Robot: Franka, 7 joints.
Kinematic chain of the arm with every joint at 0, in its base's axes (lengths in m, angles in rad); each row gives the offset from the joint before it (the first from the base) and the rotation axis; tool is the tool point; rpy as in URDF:
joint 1: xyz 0 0 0.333 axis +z
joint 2: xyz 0 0 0 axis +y
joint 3: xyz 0 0 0.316 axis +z
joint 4: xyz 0.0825 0 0 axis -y
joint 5: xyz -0.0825 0 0.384 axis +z
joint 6: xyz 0 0 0 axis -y
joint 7: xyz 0.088 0 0 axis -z
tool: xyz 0 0 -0.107 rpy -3.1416 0 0
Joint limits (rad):
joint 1: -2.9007..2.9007
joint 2: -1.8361..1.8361
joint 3: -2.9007..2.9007
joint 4: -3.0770..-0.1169
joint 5: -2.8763..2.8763
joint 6: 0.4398..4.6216
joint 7: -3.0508..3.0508
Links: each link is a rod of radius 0.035 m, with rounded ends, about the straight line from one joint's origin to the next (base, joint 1, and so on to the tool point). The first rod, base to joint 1, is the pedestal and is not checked.
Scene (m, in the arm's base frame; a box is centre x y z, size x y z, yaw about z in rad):
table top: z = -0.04
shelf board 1: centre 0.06 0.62 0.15 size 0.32 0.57 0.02 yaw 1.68
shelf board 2: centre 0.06 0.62 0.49 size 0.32 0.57 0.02 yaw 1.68
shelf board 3: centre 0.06 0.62 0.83 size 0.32 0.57 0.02 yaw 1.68
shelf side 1: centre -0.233 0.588 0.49 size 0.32 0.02 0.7 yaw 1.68
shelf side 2: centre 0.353 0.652 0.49 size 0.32 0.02 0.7 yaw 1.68
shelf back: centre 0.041 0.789 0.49 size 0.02 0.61 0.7 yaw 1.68
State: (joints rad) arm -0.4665 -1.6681 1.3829 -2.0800 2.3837 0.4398 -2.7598
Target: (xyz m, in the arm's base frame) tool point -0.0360 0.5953 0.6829
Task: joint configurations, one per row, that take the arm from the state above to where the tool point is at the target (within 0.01 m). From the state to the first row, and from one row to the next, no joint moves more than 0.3 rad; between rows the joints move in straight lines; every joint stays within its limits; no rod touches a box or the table.
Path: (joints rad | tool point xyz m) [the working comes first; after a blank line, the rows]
Joints at the target: -0.6813 -1.2164 1.0201 -1.6199 2.6151 0.8629 -2.7598
Straight joint move there: touches shelf board 2.

1: -0.3134 -1.6531 1.3669 -2.3349 2.3009 0.4398 -2.7598 | -0.0638 0.4850 0.3117
2: -0.1604 -1.6381 1.3508 -2.5898 2.2182 0.4398 -2.7598 | -0.0558 0.4139 0.3119
3: -0.0073 -1.6231 1.3348 -2.8447 2.1354 0.4398 -2.7598 | -0.0453 0.3366 0.3026
4: -0.1247 -1.5557 1.0608 -2.7424 2.2693 0.4398 -2.7598 | -0.0335 0.3670 0.4257
5: -0.2421 -1.4883 0.7869 -2.6400 2.4031 0.4398 -2.7598 | -0.0136 0.3506 0.5589
6: -0.3594 -1.4209 0.5130 -2.5377 2.5370 0.4398 -2.7598 | -0.0022 0.2870 0.6829
7: -0.4399 -1.3698 0.6398 -2.3083 2.5565 0.5456 -2.7598 | -0.0031 0.3701 0.6996
8: -0.5204 -1.3187 0.7666 -2.0788 2.5760 0.6514 -2.7598 | -0.0074 0.4526 0.7022
9: -0.6009 -1.2675 0.8933 -1.8494 2.5956 0.7572 -2.7598 | -0.0176 0.5292 0.6948
10: -0.6813 -1.2164 1.0201 -1.6199 2.6151 0.8629 -2.7598 | -0.0360 0.5953 0.6829

